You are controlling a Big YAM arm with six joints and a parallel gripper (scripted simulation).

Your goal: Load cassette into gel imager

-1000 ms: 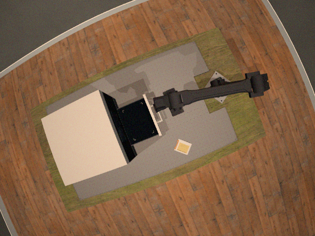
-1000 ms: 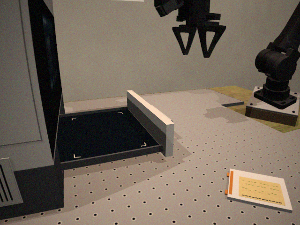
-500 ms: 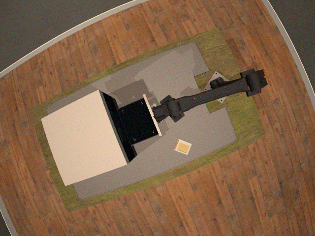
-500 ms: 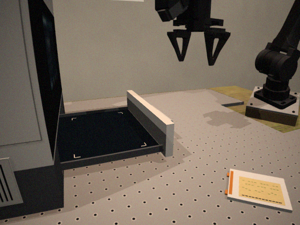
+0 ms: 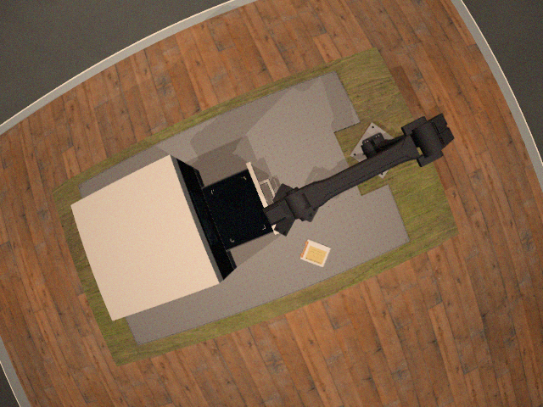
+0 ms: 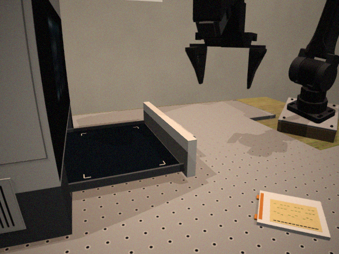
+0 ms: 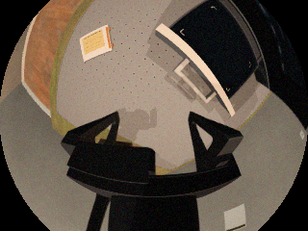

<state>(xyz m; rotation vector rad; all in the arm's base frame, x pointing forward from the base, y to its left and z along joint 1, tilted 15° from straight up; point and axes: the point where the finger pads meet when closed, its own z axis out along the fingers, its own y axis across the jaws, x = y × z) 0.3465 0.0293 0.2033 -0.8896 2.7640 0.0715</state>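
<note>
The cassette lies 200 mm to the left of my hand, 160 mm below it and 10 mm ahead of it. Also, from my hand: imager drawer: 210 mm ahead, 130 mm below, 80 mm to the right.
</note>
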